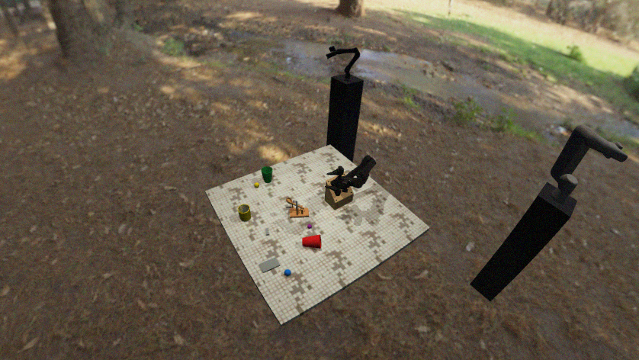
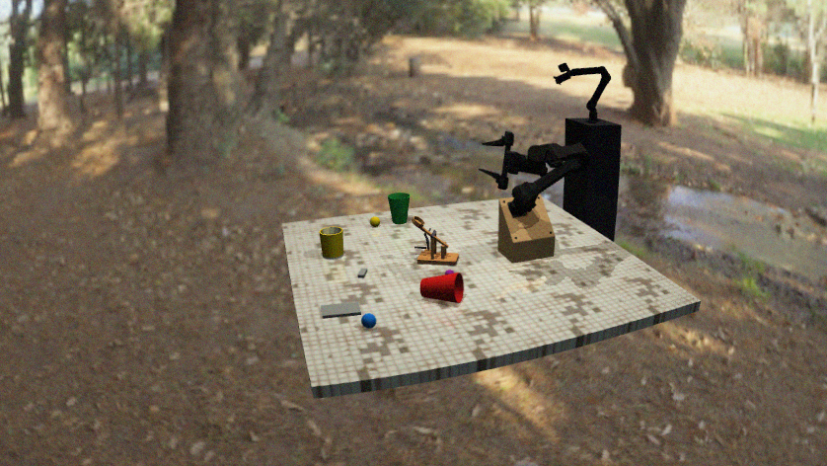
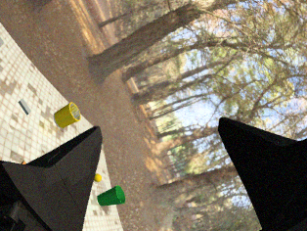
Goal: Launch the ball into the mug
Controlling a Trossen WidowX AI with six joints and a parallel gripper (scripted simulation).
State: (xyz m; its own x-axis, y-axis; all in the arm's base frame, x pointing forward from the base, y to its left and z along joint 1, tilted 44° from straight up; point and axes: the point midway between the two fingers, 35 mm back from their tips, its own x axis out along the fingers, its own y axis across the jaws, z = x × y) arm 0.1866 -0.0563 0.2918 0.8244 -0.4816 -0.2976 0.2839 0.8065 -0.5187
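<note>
Now: the orange catapult 350 mm below my gripper tip, 210 mm to the right of it and 100 mm ahead of it. Also, from my gripper tip: blue ball: 440 mm ahead, 400 mm below, 210 mm to the left; small grey block: 410 mm below, 370 mm ahead, 160 mm to the right; purple ball: 400 mm below, 100 mm ahead, 20 mm to the right.
</note>
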